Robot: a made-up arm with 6 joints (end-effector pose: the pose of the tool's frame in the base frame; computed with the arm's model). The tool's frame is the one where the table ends.
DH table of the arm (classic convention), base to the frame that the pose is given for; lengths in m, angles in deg. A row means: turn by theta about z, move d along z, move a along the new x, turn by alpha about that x. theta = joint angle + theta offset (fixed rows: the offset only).
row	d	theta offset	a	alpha
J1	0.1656	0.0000	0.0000	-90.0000
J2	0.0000	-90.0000	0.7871	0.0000
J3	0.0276	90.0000	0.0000	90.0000
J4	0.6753	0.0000	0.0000	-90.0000
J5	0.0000	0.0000	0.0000	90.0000
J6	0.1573	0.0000	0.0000	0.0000
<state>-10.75 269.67 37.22 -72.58 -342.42 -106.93</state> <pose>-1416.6 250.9 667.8 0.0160 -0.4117 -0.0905 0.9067</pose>
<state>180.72 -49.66 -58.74 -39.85 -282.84 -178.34</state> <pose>1310.1 87.1 562.6 0.9049 -0.3383 0.2559 0.0353</pose>
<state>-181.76 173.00 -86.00 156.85 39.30 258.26</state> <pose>-888.7 -39.5 -482.4 0.4835 0.4185 -0.1176 -0.7598</pose>
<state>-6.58 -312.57 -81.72 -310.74 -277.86 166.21</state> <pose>286.0 113.6 1331.1 0.0691 -0.3456 -0.3767 -0.8566</pose>
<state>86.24 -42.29 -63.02 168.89 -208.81 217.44</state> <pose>-109.6 -1023.4 534.2 0.2122 -0.2885 0.7274 0.5853</pose>
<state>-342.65 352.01 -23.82 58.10 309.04 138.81</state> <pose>-523.7 -243.4 1569.1 0.3330 0.4647 0.3530 -0.7406</pose>
